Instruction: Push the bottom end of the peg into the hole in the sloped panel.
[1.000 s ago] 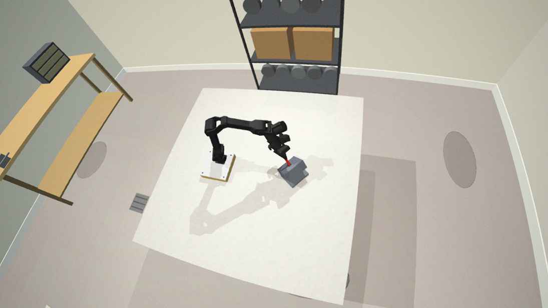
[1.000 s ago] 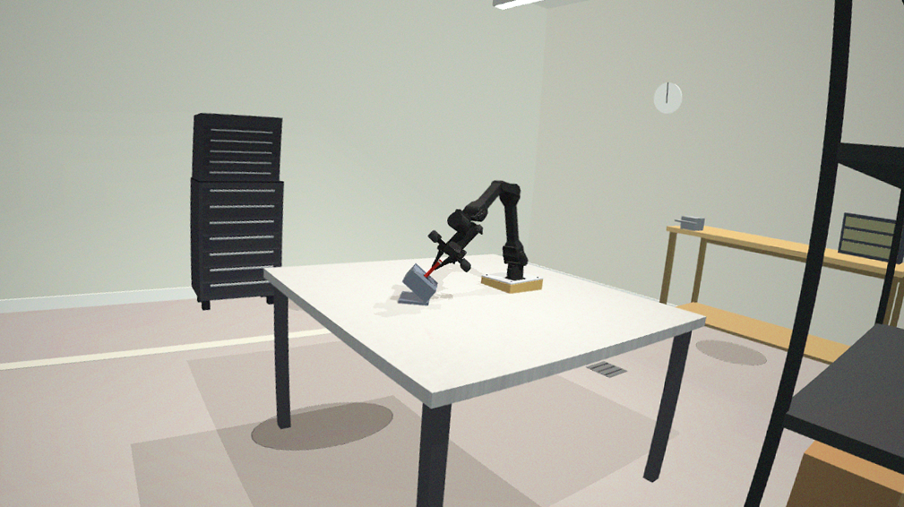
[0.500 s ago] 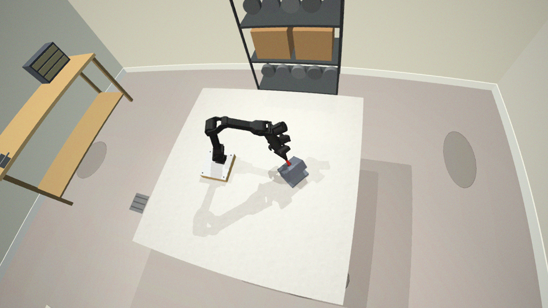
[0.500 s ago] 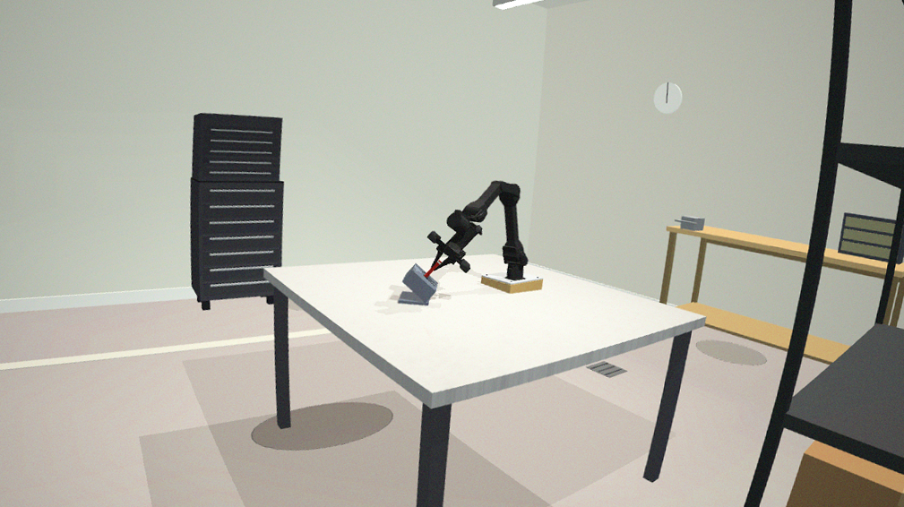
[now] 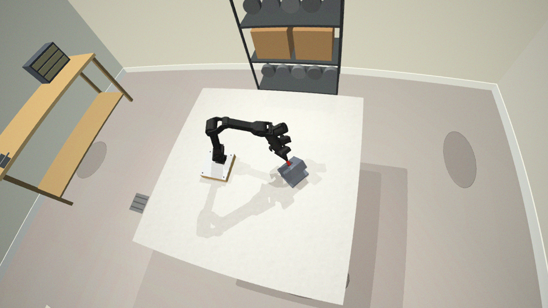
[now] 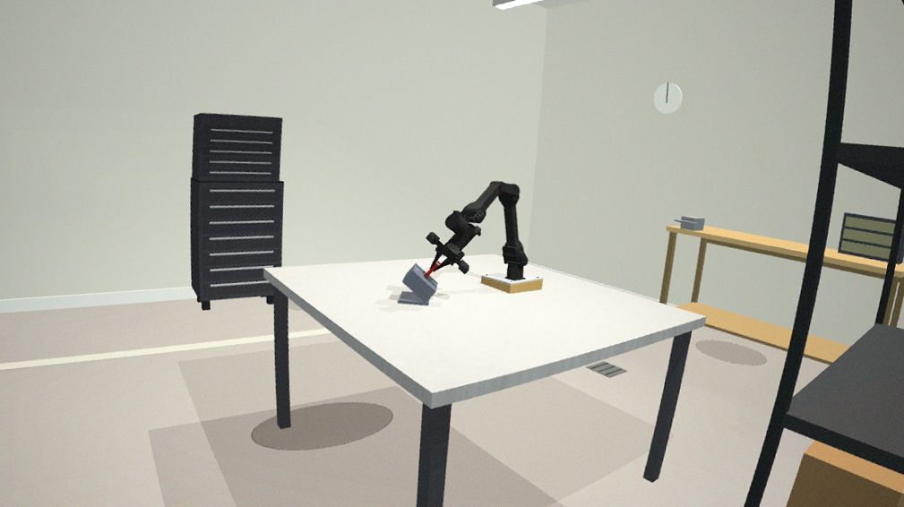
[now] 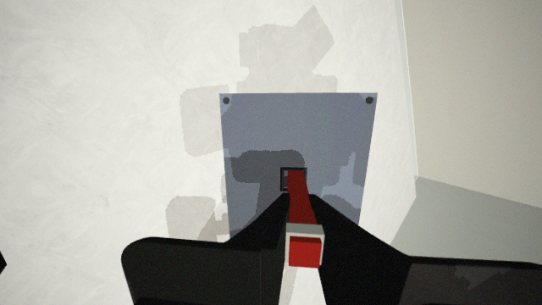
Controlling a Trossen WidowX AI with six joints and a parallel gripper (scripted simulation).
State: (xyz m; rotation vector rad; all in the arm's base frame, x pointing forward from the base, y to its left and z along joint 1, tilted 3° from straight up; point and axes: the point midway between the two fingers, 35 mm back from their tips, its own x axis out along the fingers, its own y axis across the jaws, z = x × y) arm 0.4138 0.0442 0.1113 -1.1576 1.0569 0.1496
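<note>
The grey sloped panel lies 50 mm below my gripper tip, 30 mm ahead of it and 20 mm to the right of it. The rest, counted from my gripper tip: red square peg: 10 mm to the left, 10 mm behind, 10 mm above.
</note>
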